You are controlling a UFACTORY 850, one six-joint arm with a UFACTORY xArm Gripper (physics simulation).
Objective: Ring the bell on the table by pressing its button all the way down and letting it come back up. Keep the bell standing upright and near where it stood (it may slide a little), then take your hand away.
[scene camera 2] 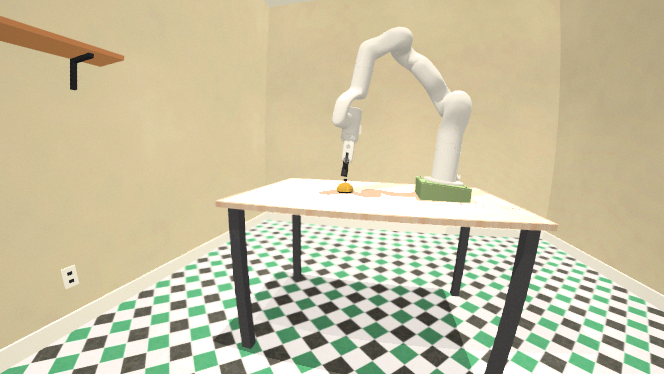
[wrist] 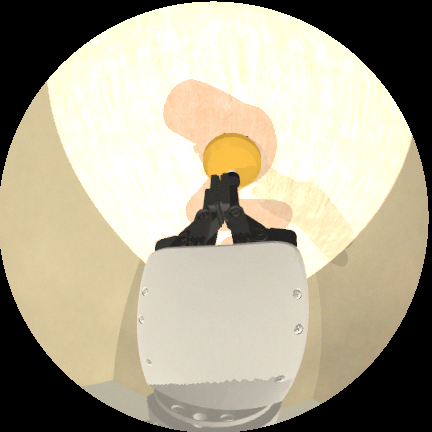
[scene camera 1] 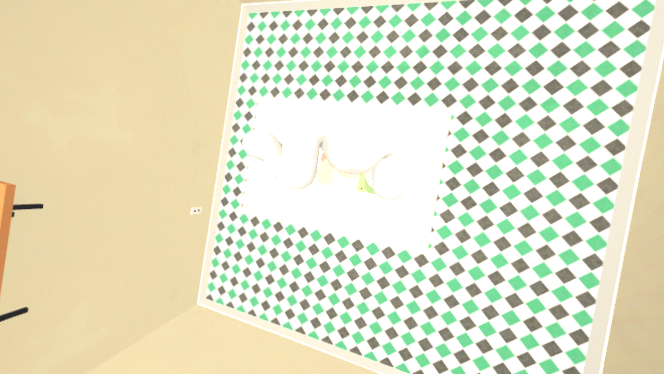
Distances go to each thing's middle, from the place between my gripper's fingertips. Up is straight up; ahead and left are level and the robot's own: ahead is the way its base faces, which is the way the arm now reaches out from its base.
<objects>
Right now my hand is 50 mm above the orange-yellow dome [wrist: 230, 151] and 10 mm to the left of it.
</objects>
